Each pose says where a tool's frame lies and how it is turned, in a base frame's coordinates. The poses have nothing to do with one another.
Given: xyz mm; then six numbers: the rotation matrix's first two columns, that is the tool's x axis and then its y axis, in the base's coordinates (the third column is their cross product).
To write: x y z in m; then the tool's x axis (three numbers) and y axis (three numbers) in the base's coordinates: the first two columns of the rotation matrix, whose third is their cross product. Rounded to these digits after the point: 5 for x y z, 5 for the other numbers.
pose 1, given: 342.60 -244.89 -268.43 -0.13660 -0.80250 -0.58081 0.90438 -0.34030 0.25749
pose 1, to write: 0.34260 -0.24489 -0.26843 -0.13660 -0.80250 -0.58081 0.90438 -0.34030 0.25749
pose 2, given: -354.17 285.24 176.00 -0.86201 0.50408 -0.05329 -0.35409 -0.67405 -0.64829
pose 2, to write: -0.35417 0.28524 0.17600 -0.86201 0.50408 -0.05329 -0.35409 -0.67405 -0.64829
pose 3, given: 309.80 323.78 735.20 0.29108 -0.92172 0.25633 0.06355 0.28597 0.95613
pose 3, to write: 0.30980 0.32378 0.73520 0.29108 -0.92172 0.25633 0.06355 0.28597 0.95613
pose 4, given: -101.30 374.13 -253.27 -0.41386 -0.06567 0.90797 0.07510 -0.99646 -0.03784
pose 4, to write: -0.10130 0.37413 -0.25327 -0.41386 -0.06567 0.90797 0.07510 -0.99646 -0.03784
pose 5, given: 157.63 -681.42 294.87 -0.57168 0.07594 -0.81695 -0.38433 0.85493 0.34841
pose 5, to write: 0.15763 -0.68142 0.29487 -0.57168 0.07594 -0.81695 -0.38433 0.85493 0.34841
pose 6, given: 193.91 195.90 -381.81 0.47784 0.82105 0.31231 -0.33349 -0.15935 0.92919
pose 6, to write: 0.19391 0.19590 -0.38181 0.47784 0.82105 0.31231 -0.33349 -0.15935 0.92919
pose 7, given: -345.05 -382.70 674.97 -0.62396 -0.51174 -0.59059 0.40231 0.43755 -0.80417
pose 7, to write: -0.34505 -0.38270 0.67497 -0.62396 -0.51174 -0.59059 0.40231 0.43755 -0.80417
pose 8, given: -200.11 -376.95 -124.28 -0.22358 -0.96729 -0.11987 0.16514 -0.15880 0.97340
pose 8, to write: -0.20011 -0.37695 -0.12428 -0.22358 -0.96729 -0.11987 0.16514 -0.15880 0.97340
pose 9, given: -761.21 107.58 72.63 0.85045 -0.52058 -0.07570 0.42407 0.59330 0.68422
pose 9, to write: -0.76121 0.10758 0.07263 0.85045 -0.52058 -0.07570 0.42407 0.59330 0.68422
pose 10, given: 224.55 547.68 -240.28 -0.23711 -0.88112 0.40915 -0.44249 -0.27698 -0.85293
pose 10, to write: 0.22455 0.54768 -0.24028 -0.23711 -0.88112 0.40915 -0.44249 -0.27698 -0.85293
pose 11, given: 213.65 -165.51 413.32 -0.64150 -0.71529 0.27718 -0.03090 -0.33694 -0.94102
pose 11, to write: 0.21365 -0.16551 0.41332 -0.64150 -0.71529 0.27718 -0.03090 -0.33694 -0.94102
